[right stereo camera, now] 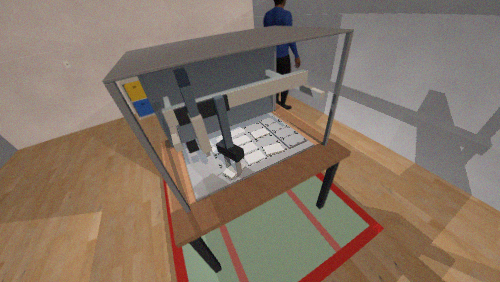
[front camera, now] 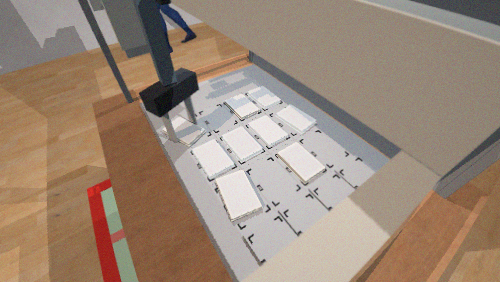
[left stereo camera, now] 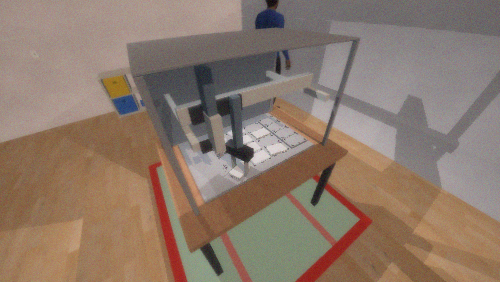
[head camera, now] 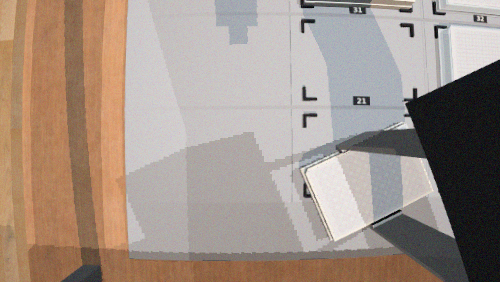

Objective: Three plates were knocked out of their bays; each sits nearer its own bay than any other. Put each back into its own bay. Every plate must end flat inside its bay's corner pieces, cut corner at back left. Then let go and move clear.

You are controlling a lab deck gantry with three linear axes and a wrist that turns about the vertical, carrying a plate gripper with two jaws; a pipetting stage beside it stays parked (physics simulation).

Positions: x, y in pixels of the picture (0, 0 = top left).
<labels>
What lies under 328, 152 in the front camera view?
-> A bay 43.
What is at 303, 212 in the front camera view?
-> A bay 24.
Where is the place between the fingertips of my gripper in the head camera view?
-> At 368, 180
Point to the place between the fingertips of my gripper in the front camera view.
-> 184, 131
</labels>
